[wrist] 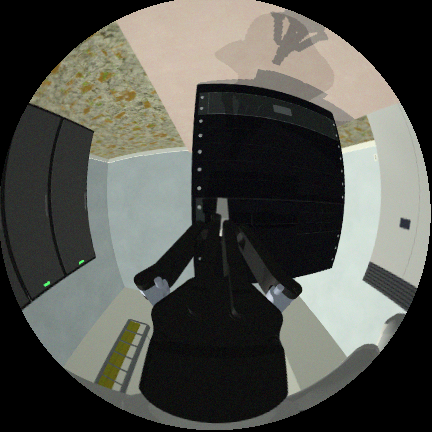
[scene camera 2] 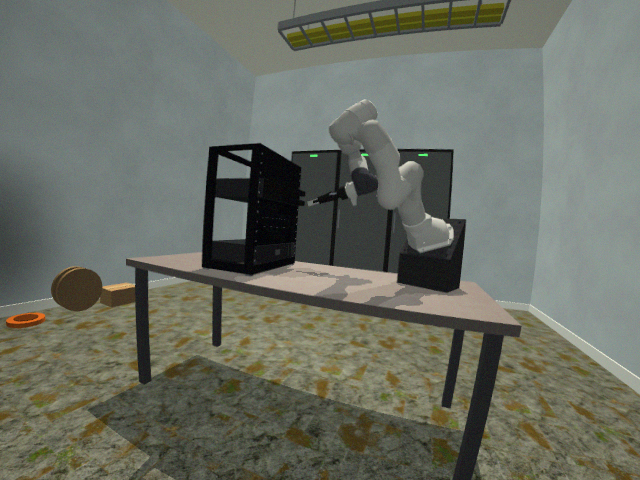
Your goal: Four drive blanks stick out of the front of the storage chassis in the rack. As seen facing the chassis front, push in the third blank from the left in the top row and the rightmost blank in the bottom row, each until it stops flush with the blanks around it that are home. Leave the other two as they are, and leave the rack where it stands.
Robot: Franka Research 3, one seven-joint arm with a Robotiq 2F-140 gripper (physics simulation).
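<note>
The black rack [scene camera 2: 254,217] [wrist: 270,165] stands upright on the table. The storage chassis [scene camera 2: 232,189] sits in its upper part. Dark blank ends [scene camera 2: 301,193] stick out of the chassis front at two heights in the scene view; which columns they belong to I cannot tell. My gripper [scene camera 2: 310,203] [wrist: 221,205] is shut and empty. Its pale fingertips are in front of the chassis, close to the lower protruding end in the scene view, and near the rack's left edge in the wrist view. Contact is not clear. The chassis face is very dark and partly hidden by the fingers.
The table [scene camera 2: 330,289] carries the rack at its left and the black robot base [scene camera 2: 429,271] at its right. Dark cabinets [scene camera 2: 361,222] [wrist: 30,200] stand behind. A ceiling light [scene camera 2: 392,23] hangs above. A round brown object [scene camera 2: 77,289] and an orange ring [scene camera 2: 12,323] are beyond the table.
</note>
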